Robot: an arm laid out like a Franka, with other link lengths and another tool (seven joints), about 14 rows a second.
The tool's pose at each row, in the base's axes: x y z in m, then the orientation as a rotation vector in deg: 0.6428 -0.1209 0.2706 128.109 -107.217 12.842; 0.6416 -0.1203 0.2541 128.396 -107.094 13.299; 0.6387 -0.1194 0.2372 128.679 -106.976 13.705; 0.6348 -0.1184 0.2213 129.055 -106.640 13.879; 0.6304 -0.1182 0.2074 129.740 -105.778 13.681; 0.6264 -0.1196 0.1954 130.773 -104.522 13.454
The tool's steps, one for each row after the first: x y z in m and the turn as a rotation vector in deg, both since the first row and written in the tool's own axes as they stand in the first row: -0.0050 0.0000 0.0158 0.350 0.125 -0.141; -0.0106 0.0015 0.0319 0.675 0.226 -0.282; -0.0163 0.0041 0.0471 0.859 0.268 -0.598; -0.0208 0.0075 0.0605 0.844 0.213 -1.356; -0.0233 0.0108 0.0726 0.885 0.137 -2.466
